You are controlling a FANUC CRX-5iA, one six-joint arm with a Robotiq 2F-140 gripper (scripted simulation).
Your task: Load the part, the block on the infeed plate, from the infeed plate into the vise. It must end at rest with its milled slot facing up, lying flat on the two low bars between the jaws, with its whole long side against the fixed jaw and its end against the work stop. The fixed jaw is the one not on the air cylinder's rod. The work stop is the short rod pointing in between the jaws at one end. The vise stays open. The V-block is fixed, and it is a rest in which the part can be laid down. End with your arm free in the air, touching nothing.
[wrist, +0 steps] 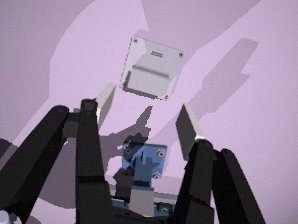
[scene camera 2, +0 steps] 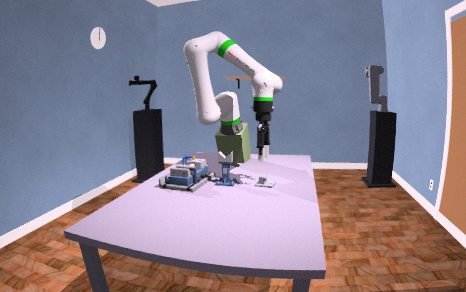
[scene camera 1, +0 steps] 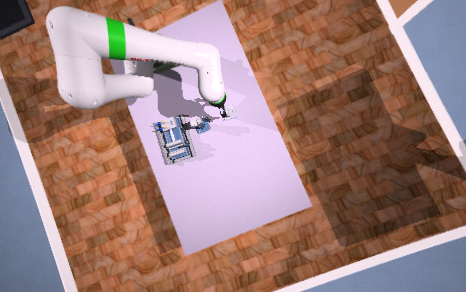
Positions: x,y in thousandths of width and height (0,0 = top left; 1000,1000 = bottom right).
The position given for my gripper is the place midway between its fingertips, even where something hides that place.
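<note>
You'd see my gripper here (that's my gripper (wrist: 495,467)), and there's a part (wrist: 475,355) in the picture too.
</note>
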